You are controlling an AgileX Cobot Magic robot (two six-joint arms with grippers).
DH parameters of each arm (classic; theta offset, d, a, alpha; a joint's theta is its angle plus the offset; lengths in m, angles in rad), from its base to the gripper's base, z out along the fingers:
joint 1: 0 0.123 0 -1.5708
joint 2: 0.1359 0 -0.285 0
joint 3: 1.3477 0 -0.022 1.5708
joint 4: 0 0.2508 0 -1.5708
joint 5: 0 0 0.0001 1.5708
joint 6: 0 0.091 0 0
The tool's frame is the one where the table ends.
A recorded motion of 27 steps. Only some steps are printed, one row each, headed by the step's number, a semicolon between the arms.
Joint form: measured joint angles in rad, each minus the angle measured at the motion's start. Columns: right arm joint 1, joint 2, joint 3, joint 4, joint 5, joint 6; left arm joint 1, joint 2, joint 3, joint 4, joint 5, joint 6.
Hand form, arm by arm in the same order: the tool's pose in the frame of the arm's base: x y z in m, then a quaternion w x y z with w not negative. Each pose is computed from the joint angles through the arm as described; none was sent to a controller.
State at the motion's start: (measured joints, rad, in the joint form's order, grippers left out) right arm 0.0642 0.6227 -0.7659 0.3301 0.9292 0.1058; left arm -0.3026 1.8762 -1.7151 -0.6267 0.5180 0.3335
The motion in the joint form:
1: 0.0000 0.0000 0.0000 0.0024 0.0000 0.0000; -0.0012 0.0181 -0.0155 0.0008 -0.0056 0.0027
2: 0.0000 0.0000 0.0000 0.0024 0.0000 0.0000; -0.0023 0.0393 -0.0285 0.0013 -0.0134 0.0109
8: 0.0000 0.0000 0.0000 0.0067 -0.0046 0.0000; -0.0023 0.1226 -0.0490 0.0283 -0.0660 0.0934
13: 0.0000 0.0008 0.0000 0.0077 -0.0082 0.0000; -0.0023 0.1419 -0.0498 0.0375 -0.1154 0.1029
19: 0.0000 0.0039 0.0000 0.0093 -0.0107 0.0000; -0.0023 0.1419 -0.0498 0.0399 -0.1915 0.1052
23: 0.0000 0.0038 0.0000 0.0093 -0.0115 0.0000; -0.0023 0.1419 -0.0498 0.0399 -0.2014 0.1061
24: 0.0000 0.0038 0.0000 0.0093 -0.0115 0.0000; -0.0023 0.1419 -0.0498 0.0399 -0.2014 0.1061
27: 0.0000 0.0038 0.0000 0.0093 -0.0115 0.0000; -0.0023 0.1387 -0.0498 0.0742 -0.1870 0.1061
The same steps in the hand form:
1: 0.0993 0.0302 0.3430 0.40123 0.05237 0.89306 0.19677; 0.4257 -0.1609 0.3390 0.45271 0.10686 0.84851 -0.25232
2: 0.0993 0.0302 0.3430 0.40123 0.05237 0.89306 0.19677; 0.4309 -0.1627 0.3341 0.45344 0.10902 0.84877 -0.24918
8: 0.0995 0.0305 0.3434 0.40296 0.05315 0.89176 0.19892; 0.4509 -0.1654 0.3042 0.45970 0.13950 0.85154 -0.20999
13: 0.0999 0.0305 0.3436 0.40414 0.05360 0.89108 0.19943; 0.4572 -0.1647 0.2980 0.47368 0.13655 0.84735 -0.19742
19: 0.1007 0.0306 0.3435 0.40376 0.05423 0.89107 0.20007; 0.4615 -0.1622 0.3029 0.50509 0.12379 0.83345 -0.18689
23: 0.1007 0.0306 0.3436 0.40416 0.05428 0.89088 0.20009; 0.4620 -0.1619 0.3035 0.50916 0.12227 0.83151 -0.18546
24: 0.1007 0.0306 0.3436 0.40416 0.05428 0.89088 0.20009; 0.4620 -0.1619 0.3035 0.50916 0.12227 0.83151 -0.18546
27: 0.1007 0.0306 0.3436 0.40416 0.05428 0.89088 0.20009; 0.4608 -0.1614 0.3036 0.50631 0.13647 0.83337 -0.17471

